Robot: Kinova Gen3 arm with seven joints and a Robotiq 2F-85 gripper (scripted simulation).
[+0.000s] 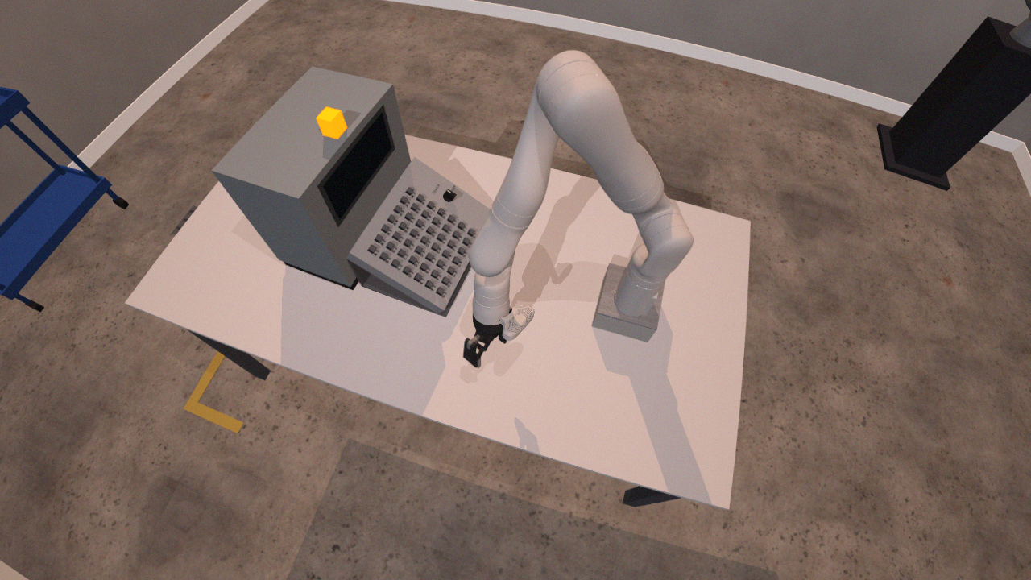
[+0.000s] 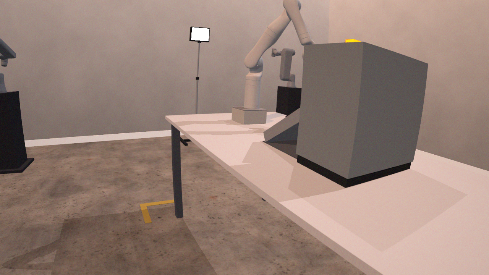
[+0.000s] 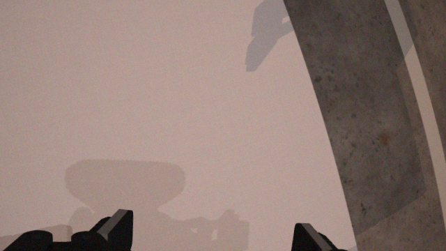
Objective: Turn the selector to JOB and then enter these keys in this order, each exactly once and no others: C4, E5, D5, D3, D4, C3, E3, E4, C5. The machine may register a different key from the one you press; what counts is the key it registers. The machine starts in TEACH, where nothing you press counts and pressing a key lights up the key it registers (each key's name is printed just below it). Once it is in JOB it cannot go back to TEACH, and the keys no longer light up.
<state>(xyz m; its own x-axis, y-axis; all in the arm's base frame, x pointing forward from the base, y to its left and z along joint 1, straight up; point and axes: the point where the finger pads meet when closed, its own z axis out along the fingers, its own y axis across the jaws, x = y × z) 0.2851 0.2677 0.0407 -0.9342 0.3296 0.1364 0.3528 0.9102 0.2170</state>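
The key D5 lies 28 cm ahead of my hand, 27 cm to the right of it and 1 cm below it. From my hand the other things lie so: key E5: 25 cm ahead, 27 cm to the right, 3 cm below; key D3: 28 cm ahead, 20 cm to the right, 1 cm below; key E3: 25 cm ahead, 20 cm to the right, 3 cm below.
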